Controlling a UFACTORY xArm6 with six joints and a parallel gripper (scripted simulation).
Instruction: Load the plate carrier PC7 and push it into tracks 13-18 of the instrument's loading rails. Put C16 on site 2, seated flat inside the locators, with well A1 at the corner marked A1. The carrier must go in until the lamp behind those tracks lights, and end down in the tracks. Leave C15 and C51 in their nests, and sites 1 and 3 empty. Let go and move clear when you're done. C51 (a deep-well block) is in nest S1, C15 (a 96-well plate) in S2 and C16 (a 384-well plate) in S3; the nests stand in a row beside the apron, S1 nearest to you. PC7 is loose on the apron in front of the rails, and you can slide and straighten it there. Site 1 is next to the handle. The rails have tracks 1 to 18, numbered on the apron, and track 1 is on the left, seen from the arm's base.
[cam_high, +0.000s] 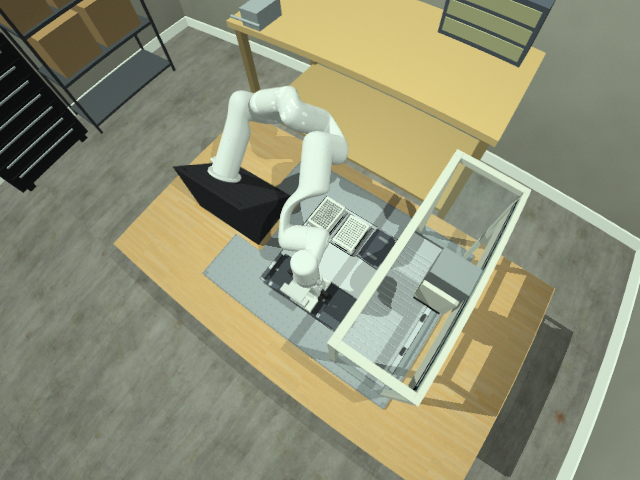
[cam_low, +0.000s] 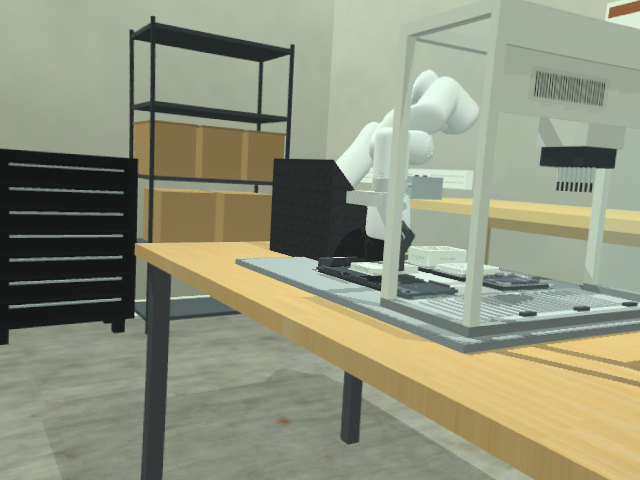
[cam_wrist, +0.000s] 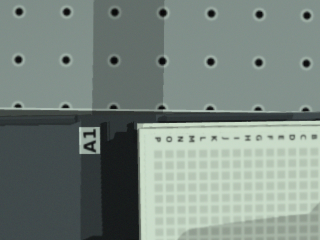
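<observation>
Right now the carrier PC7 is 10 mm behind my hand and 30 mm below it. Round my hand: nest S3: 70 mm ahead, 290 mm to the left, 40 mm below; post: 210 mm ahead, 110 mm to the right, 200 mm above.
</observation>
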